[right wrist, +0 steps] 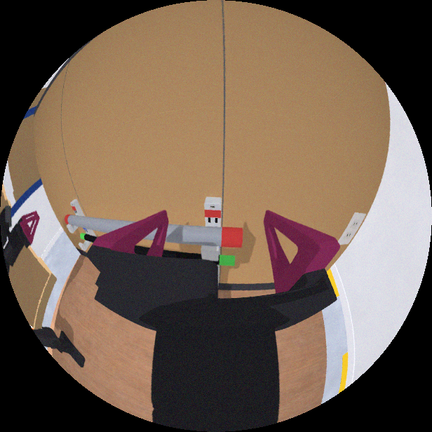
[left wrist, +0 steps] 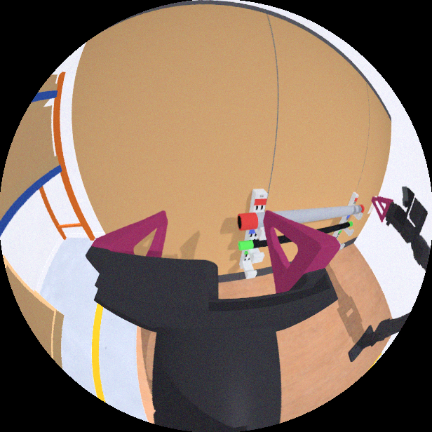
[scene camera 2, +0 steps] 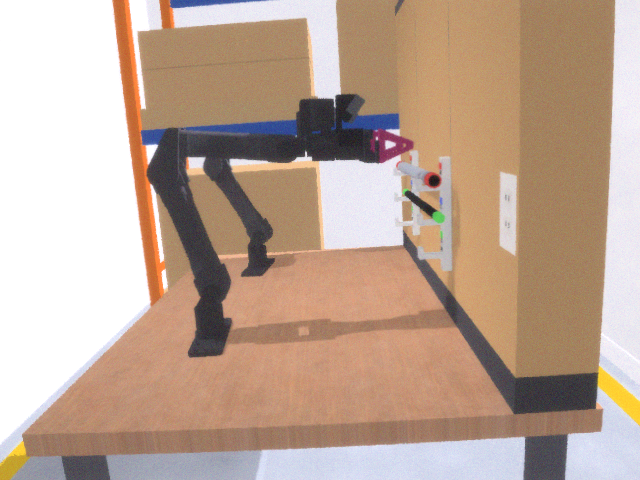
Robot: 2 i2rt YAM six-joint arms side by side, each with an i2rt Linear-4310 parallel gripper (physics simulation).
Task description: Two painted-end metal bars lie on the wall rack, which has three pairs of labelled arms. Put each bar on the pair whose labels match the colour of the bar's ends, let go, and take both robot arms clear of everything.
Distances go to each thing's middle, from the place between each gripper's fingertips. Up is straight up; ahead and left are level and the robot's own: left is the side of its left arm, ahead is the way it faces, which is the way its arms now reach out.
My left gripper is now 160 mm short of the white outlet plate (scene camera 2: 508,181), 870 mm to the left of it and 100 mm above it.
Right now the white outlet plate is 100 mm ahead of my right hand, 350 mm to the right of it and 100 mm below it.
